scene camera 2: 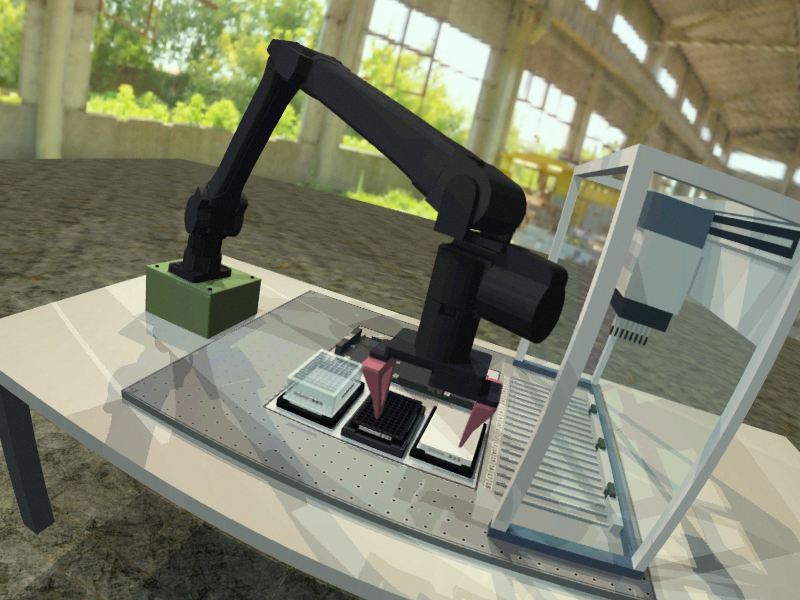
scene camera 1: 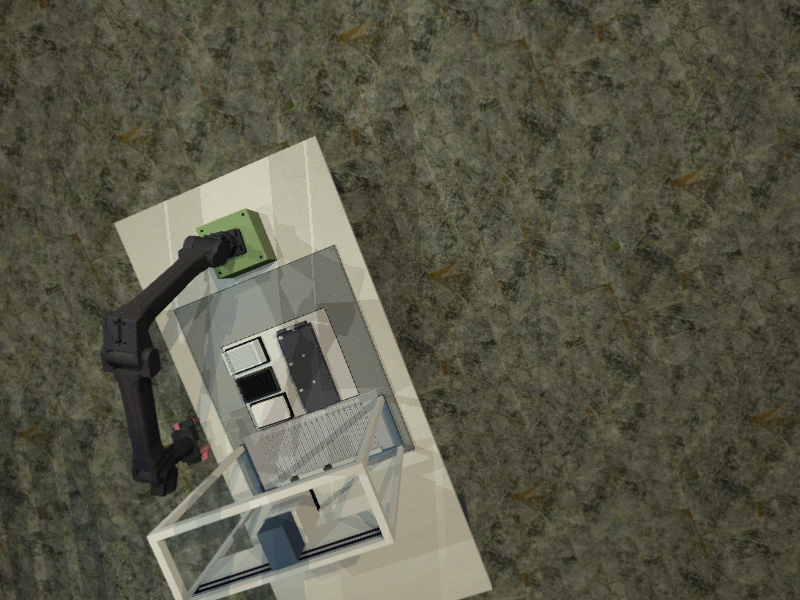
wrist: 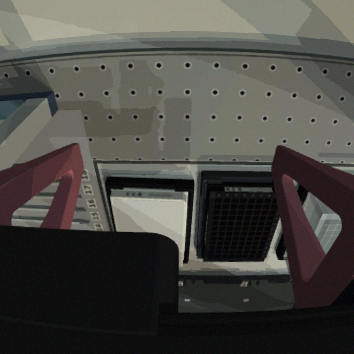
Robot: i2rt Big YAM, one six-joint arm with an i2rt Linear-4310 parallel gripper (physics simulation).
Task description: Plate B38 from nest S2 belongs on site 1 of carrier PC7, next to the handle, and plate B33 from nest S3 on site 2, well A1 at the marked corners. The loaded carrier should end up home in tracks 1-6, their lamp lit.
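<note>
My gripper (scene camera 1: 191, 440) (scene camera 2: 420, 431) (wrist: 176, 154) is open and empty, pointing down above the nests. Three plates sit in a row in dark nests: a clear, lidded-looking one (scene camera 1: 245, 356) (scene camera 2: 323, 381) nearest the robot base, a black one (scene camera 1: 258, 384) (scene camera 2: 387, 416) (wrist: 240, 225) in the middle, and a white one (scene camera 1: 271, 410) (scene camera 2: 449, 441) (wrist: 150, 215) nearest the track deck. In the wrist view the white and black plates show between the fingers. The dark carrier (scene camera 1: 310, 371) (wrist: 215, 297) lies beside the row, bearing no plates. Plate and nest labels are too small to read.
The ribbed track deck (scene camera 1: 316, 439) (scene camera 2: 542, 439) adjoins the nest area; numbers 14 to 18 show in the wrist view. A pale frame (scene camera 2: 594, 310) stands over it with a pipetting head (scene camera 1: 281, 539) (scene camera 2: 665, 264). The green base block (scene camera 1: 261, 242) (scene camera 2: 210, 306) stands at the other end.
</note>
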